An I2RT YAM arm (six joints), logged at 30 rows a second.
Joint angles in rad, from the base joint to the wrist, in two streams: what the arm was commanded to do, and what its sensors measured. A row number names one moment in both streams.
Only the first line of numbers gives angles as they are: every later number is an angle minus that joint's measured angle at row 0.
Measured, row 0:
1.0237, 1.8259, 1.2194, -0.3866, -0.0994, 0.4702
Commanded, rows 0 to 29:
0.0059, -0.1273, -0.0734, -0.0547, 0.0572, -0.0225
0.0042, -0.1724, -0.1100, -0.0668, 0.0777, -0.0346
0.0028, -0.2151, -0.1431, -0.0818, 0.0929, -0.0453
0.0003, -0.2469, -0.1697, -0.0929, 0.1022, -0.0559
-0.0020, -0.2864, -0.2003, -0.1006, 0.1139, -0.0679
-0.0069, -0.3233, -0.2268, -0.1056, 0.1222, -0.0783
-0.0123, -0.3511, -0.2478, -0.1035, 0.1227, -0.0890
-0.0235, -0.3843, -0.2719, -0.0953, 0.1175, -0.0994
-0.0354, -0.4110, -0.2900, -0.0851, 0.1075, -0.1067
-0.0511, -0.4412, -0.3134, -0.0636, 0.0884, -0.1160
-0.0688, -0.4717, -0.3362, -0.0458, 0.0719, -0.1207
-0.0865, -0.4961, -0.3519, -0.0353, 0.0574, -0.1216
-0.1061, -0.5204, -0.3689, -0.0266, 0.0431, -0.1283
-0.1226, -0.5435, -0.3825, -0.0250, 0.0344, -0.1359
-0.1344, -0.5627, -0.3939, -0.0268, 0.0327, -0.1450
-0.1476, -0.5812, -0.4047, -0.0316, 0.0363, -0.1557
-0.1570, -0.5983, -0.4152, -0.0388, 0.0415, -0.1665
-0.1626, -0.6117, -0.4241, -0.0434, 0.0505, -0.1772
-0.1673, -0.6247, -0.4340, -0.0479, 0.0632, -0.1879
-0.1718, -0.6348, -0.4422, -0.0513, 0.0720, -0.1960
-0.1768, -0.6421, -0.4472, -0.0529, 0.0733, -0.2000
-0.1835, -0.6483, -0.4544, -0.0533, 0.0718, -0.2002
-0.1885, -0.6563, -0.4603, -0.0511, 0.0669, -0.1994
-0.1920, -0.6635, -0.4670, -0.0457, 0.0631, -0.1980
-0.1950, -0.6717, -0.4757, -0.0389, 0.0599, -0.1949
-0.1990, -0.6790, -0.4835, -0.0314, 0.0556, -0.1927
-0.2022, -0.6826, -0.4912, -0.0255, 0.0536, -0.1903
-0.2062, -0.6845, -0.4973, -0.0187, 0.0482, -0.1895
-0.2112, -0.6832, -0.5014, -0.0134, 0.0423, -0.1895
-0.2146, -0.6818, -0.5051, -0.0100, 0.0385, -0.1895
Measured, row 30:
-0.2041, -0.6698, -0.5051, -0.0351, 0.0511, -0.1805
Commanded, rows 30 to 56:
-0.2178, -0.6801, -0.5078, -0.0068, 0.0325, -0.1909
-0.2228, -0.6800, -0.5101, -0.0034, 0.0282, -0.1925
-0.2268, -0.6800, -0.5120, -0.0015, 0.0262, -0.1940
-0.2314, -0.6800, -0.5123, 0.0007, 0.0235, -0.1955
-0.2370, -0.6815, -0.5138, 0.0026, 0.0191, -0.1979
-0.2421, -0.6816, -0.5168, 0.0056, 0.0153, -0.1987
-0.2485, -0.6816, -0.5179, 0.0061, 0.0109, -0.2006
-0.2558, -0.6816, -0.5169, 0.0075, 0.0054, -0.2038
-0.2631, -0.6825, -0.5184, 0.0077, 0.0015, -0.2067
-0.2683, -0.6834, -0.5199, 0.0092, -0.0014, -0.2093
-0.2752, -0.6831, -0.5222, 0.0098, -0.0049, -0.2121
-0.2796, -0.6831, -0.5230, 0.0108, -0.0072, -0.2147
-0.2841, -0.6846, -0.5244, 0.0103, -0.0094, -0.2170
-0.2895, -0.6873, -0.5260, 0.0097, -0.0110, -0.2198
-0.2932, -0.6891, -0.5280, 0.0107, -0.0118, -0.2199
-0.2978, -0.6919, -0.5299, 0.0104, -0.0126, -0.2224
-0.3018, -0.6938, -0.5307, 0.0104, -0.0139, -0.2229
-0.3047, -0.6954, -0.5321, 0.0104, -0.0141, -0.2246
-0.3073, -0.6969, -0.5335, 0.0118, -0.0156, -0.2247
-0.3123, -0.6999, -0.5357, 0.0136, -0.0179, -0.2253
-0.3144, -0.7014, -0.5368, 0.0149, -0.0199, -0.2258
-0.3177, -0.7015, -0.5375, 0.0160, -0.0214, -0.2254
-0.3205, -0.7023, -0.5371, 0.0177, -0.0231, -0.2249
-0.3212, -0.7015, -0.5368, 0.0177, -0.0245, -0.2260
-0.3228, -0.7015, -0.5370, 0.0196, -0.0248, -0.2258
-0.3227, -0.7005, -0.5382, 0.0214, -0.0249, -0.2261
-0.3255, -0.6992, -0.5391, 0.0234, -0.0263, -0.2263
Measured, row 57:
-0.3197, -0.6881, -0.5360, 0.0011, -0.0137, -0.2167
